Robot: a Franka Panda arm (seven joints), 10 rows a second.
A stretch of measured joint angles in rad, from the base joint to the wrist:
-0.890 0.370 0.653 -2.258 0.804 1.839 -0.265
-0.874 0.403 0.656 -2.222 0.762 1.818 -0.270
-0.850 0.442 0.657 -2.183 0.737 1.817 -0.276
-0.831 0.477 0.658 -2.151 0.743 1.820 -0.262
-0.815 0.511 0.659 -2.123 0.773 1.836 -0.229
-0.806 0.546 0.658 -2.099 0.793 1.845 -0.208
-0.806 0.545 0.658 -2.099 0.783 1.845 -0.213
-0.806 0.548 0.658 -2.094 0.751 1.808 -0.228
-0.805 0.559 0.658 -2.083 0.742 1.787 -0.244
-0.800 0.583 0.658 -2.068 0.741 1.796 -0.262
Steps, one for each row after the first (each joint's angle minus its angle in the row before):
0.016 0.033 0.003 0.036 -0.042 -0.021 -0.005
0.024 0.039 0.001 0.039 -0.025 -0.001 -0.006
0.019 0.035 0.001 0.032 0.006 0.003 0.014
0.016 0.034 0.001 0.028 0.030 0.016 0.033
0.009 0.035 -0.001 0.024 0.020 0.009 0.021
0.000 -0.001 0.000 0.000 -0.010 0.000 -0.005
0.000 0.003 0.000 0.005 -0.032 -0.037 -0.015
0.001 0.011 0.000 0.011 -0.009 -0.021 -0.016
0.005 0.024 0.000 0.015 -0.001 0.009 -0.018

